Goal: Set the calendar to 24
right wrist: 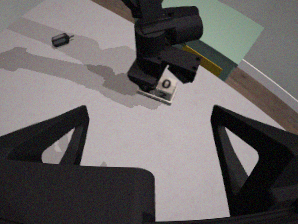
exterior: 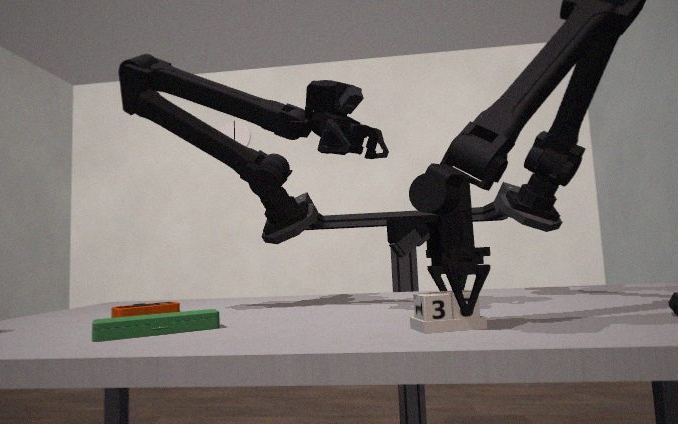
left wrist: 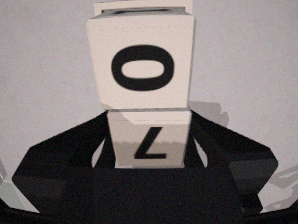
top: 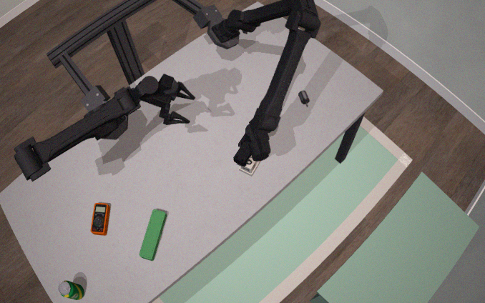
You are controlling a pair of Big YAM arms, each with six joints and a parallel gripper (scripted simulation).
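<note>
Right now my left hand is 10 mm short of the calendar tray, 20 mm to the left of it and 20 mm above it. Also, from my left hand: green box (40 mm behind, 510 mm to the right, 20 mm below); dark object (30 mm behind, 360 mm to the left, 10 mm below).
</note>
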